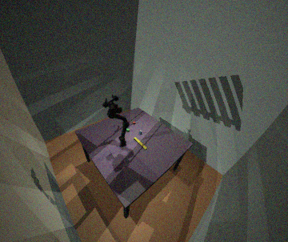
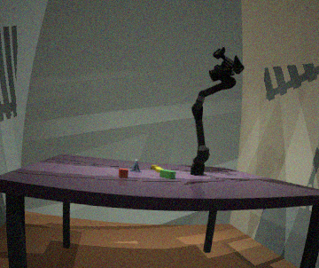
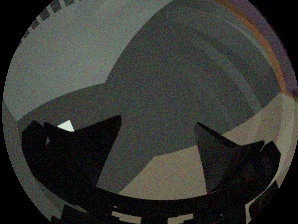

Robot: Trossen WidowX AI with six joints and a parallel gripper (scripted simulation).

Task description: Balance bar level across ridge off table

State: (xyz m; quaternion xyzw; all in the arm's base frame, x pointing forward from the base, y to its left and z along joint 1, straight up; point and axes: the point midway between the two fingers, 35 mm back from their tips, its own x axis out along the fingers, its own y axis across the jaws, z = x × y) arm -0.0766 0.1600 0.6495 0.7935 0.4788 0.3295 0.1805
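My gripper tip is now 27 cm short of the yellow bar, 32 cm to the left of it and 65 cm above it. The rest, counted from my gripper tip: green block 28 cm ahead, 65 cm below; then red block 49 cm ahead, 9 cm to the left, 65 cm below.
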